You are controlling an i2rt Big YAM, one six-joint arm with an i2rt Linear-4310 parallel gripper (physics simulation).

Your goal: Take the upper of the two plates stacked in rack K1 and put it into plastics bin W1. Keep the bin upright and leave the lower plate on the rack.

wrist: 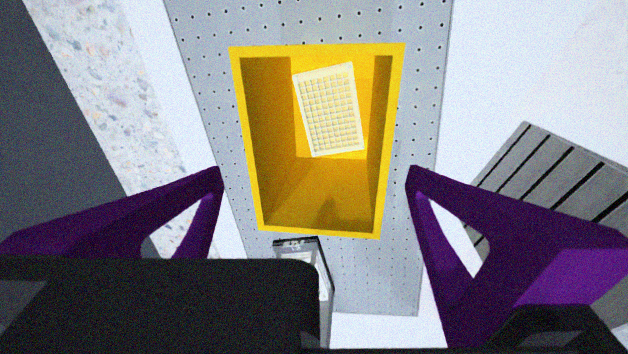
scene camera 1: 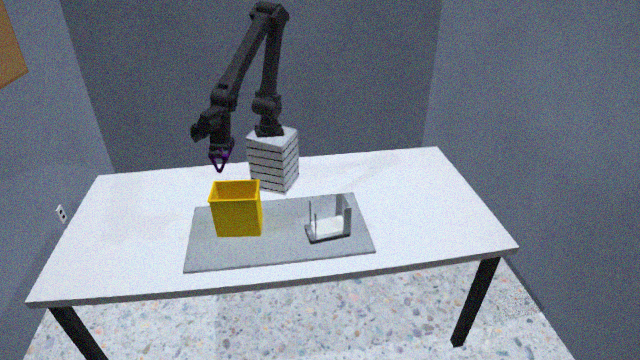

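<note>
The yellow plastics bin W1 (scene camera 1: 238,218) (wrist: 320,232) stands upright on the grey perforated board. A pale gridded plate (wrist: 330,110) lies on the bin's floor in the wrist view; the bin's wall hides it in the scene view. The rack K1 (scene camera 1: 348,222) (wrist: 326,285) stands to the right of the bin in the scene view, with a whitish plate (scene camera 1: 328,227) low between its posts. In the wrist view the rack is partly hidden by the gripper body. My gripper (scene camera 1: 219,167) (wrist: 314,176) is open and empty, above and behind the bin's rim in the scene view.
The grey perforated board (scene camera 1: 280,252) (wrist: 380,280) lies on the white table (scene camera 1: 425,210). The arm's ribbed block pedestal (scene camera 1: 274,162) (wrist: 565,170) stands behind the board, close to the bin's back right in the scene view. The rack's upright posts rise beside the bin.
</note>
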